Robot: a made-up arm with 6 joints.
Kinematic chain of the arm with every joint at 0, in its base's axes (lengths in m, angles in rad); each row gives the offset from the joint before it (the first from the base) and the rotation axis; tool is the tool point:
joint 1: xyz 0 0 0.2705 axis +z
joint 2: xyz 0 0 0 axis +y
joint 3: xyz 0 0 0.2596 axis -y
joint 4: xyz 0 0 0 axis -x
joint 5: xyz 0.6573 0 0 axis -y
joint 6: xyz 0 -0.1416 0 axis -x
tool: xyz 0 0 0
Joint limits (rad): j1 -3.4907..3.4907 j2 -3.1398..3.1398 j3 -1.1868..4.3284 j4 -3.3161..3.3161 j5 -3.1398..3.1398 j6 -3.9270..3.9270
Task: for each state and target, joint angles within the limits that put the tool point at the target. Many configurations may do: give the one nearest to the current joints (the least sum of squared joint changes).
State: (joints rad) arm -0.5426 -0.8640 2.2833 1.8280 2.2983 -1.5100
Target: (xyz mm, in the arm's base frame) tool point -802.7 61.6 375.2
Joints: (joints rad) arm -0.0477 -0.5798 2.5206 1.7358 2.2983 -1.5100
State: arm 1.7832 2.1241 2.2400 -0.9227 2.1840 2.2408
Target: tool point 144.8 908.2 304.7
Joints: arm 1.5042 1.7728 2.0742 -0.9355 2.1840 2.2408
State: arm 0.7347 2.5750 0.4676 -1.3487 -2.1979 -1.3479
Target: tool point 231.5 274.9 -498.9
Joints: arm 0.9348 2.0031 0.8257 -1.4080 -2.1979 -1.3479
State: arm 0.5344 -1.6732 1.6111 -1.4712 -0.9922 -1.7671
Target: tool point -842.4 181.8 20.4
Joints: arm -0.2090 -2.2982 1.1710 -1.5926 -0.9922 -1.7671
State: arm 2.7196 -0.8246 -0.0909 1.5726 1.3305 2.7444
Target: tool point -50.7 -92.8 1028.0
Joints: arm 3.0559 -0.9813 0.0348 2.3235 1.3305 2.7444
